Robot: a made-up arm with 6 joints.
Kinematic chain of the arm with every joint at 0, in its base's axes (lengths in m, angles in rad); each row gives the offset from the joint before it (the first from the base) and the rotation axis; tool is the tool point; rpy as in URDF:
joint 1: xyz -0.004 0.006 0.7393 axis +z
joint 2: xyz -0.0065 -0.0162 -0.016 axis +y
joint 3: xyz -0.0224 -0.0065 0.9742 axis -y
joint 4: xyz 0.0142 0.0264 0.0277 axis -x
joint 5: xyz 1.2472 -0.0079 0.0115 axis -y
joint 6: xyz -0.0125 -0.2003 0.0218 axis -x
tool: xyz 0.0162 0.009 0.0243 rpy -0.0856 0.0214 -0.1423
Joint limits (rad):
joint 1: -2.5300..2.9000
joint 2: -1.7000..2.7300
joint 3: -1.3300..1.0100
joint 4: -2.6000..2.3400
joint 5: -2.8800..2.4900
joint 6: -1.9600..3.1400
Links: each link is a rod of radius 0.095 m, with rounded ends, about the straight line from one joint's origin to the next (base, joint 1, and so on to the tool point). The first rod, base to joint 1, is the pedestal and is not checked.
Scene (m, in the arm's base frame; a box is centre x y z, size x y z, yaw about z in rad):
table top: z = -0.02
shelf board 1: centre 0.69 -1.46 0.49 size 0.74 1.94 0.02 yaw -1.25
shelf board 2: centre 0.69 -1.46 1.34 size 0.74 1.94 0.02 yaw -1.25
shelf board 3: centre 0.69 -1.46 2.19 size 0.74 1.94 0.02 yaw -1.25
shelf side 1: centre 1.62 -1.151 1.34 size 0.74 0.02 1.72 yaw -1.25
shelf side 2: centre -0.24 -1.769 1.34 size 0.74 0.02 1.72 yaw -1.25
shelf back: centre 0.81 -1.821 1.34 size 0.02 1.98 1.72 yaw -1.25
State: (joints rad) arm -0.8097 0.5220 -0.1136 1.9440 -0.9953 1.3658
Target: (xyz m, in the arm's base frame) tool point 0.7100 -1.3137 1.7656
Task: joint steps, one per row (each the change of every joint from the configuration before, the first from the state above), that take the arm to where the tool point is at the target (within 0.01 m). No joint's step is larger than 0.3 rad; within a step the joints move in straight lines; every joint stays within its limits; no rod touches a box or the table.
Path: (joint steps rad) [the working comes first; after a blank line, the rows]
Joints at the target: -1.1272 0.2454 0.1649 1.8923 -1.0001 1.3694
Straight joint move there: touches shelf board 2.

1: 0.1026 -0.2126 -0.2632 0.0326 0.0054 0.0056
2: 0.1026 -0.2127 -0.2632 0.0327 0.0054 0.0057
3: -0.2368 -0.1616 0.1700 -0.0407 -0.0038 0.0032
4: -0.2367 -0.1615 0.1699 -0.0407 -0.0038 0.0031
5: -0.0246 0.2359 0.2325 -0.0178 -0.0040 -0.0070
6: -0.0246 0.2359 0.2325 -0.0178 -0.0040 -0.0070

